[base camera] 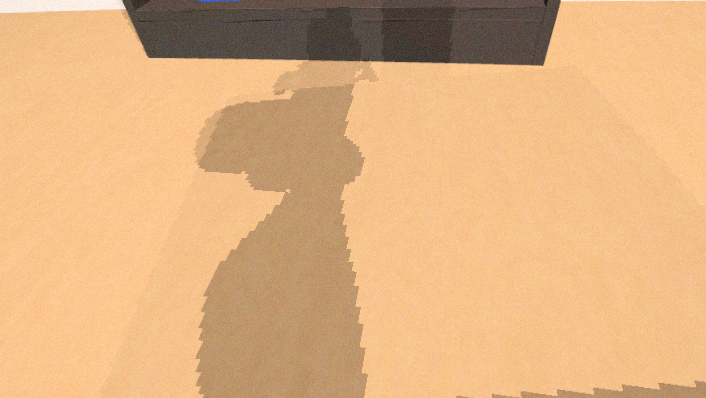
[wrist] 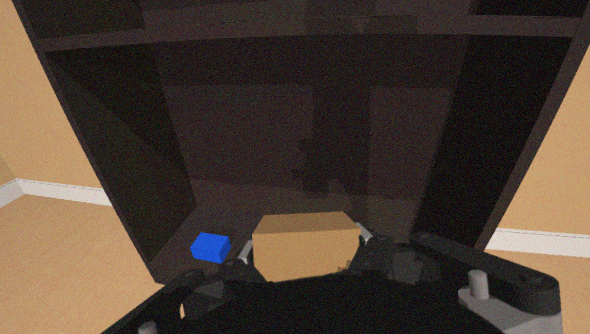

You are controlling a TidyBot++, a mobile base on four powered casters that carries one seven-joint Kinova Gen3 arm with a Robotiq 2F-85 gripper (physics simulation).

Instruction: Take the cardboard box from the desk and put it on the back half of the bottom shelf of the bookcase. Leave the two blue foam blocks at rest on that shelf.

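Frame: origin at the arm's base, x ahead, y left, z up, level; centimetres.
Seen in the pictures: gripper, fingertip midpoint: (wrist: 305,245).
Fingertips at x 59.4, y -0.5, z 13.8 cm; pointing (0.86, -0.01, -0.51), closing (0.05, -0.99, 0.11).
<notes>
A point is followed by its place in that frame.
The cardboard box (wrist: 307,257) @(x 56.9, y -0.4, z 15.7 cm) is held between the two fingertips of my gripper (wrist: 305,245) @(x 59.4, y -0.5, z 13.8 cm), which is shut on it. In the wrist view the box shows in front of the bookcase's bottom compartment, seen over the bottom shelf (wrist: 220,200) @(x 115.7, y 26.8, z -25.8 cm) (base camera: 300,4) @(x 86.2, y 9.3, z -29.7 cm); its height above the shelf is hard to tell. One blue foam block (wrist: 210,247) @(x 93.8, y 24.2, z -25.2 cm) lies on the left part of that shelf, left of the box and the left finger. In the base view a thin strip of a blue block (base camera: 220,0) @(x 92.8, y 25.7, z -29.6 cm) shows at the top edge. The other blue block does not show; the box and gripper hide part of the shelf.
The dark bookcase (base camera: 225,40) @(x 88.2, y 25.6, z -35.7 cm) (wrist: 527,150) @(x 74.7, y -31.6, z 12.2 cm) has side panels left and right of the compartment and a shelf board (wrist: 525,26) @(x 76.1, y -25.8, z 26.9 cm) above it. White baseboard (wrist: 545,242) @(x 96.1, y -81.9, z -34.4 cm) runs along the wall on both sides. The arm's shadow falls on the floor (base camera: 500,200) @(x 42.8, y -16.3, z -39.7 cm) before the bookcase.
</notes>
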